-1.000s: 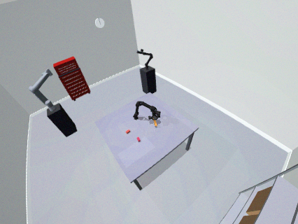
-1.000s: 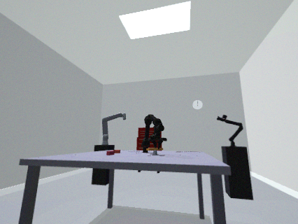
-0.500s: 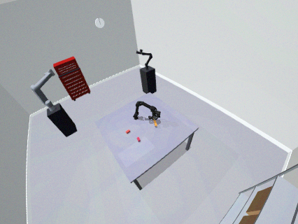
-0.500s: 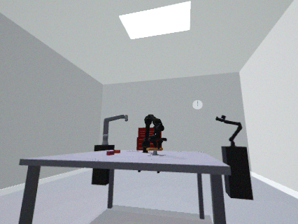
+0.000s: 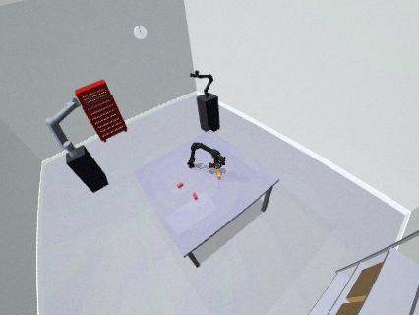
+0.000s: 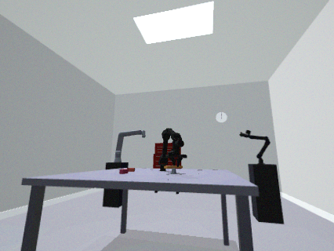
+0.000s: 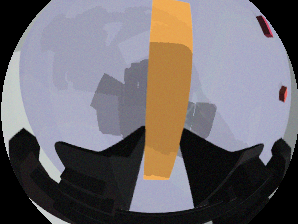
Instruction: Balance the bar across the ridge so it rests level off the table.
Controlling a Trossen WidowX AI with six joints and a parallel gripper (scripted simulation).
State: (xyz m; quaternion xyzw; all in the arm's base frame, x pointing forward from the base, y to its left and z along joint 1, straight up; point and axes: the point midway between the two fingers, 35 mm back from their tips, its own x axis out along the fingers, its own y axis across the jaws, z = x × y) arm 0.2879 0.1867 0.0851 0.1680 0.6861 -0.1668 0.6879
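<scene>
My gripper tip is 3 cm short of the orange bar and 1 cm to the left of it.
</scene>
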